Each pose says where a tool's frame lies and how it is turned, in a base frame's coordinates. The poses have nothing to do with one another.
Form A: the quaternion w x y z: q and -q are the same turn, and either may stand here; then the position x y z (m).
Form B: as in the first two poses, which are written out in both.
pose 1, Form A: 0.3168 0.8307 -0.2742 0.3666 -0.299 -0.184 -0.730
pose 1, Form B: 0.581 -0.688 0.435 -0.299; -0.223 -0.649 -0.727 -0.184; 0.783 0.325 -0.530 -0.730; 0 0 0 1
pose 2, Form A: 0.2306 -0.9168 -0.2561 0.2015 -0.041 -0.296 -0.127
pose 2, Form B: 0.788 0.377 -0.488 -0.041; 0.563 -0.762 0.320 -0.296; -0.251 -0.526 -0.812 -0.127; 0 0 0 1
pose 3, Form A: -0.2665 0.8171 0.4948 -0.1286 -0.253 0.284 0.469
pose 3, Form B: 0.477 0.740 -0.474 -0.253; 0.877 -0.368 0.308 0.284; 0.054 -0.563 -0.825 0.469; 0 0 0 1
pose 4, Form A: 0.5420 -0.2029 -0.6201 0.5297 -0.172 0.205 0.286
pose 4, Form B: -0.330 -0.323 -0.887 -0.172; 0.826 0.357 -0.437 0.205; 0.457 -0.877 0.149 0.286; 0 0 0 1
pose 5, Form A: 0.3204 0.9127 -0.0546 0.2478 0.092 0.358 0.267
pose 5, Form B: 0.871 -0.258 0.417 0.092; 0.059 -0.789 -0.612 0.358; 0.487 0.558 -0.672 0.267; 0 0 0 1
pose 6, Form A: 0.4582 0.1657 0.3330 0.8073 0.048 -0.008 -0.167
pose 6, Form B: -0.525 -0.629 0.573 0.048; 0.850 -0.358 0.386 -0.008; -0.038 0.689 0.723 -0.167; 0 0 0 1
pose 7, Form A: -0.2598 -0.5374 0.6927 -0.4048 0.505 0.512 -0.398
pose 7, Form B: -0.287 -0.955 0.075 0.505; -0.534 0.095 -0.840 0.512; 0.795 -0.282 -0.537 -0.398; 0 0 0 1
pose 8, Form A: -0.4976 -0.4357 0.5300 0.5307 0.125 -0.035 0.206
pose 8, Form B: -0.125 0.066 -0.990 0.125; -0.990 0.057 0.129 -0.035; 0.065 0.996 0.059 0.206; 0 0 0 1
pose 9, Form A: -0.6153 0.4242 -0.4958 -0.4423 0.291 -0.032 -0.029
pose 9, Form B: 0.117 -0.965 0.235 0.291; 0.124 0.249 0.961 -0.032; -0.985 -0.083 0.148 -0.029; 0 0 0 1
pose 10, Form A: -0.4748 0.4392 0.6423 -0.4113 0.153 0.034 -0.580
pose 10, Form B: -0.163 0.174 -0.971 0.153; 0.955 0.276 -0.111 0.034; 0.249 -0.945 -0.211 -0.580; 0 0 0 1
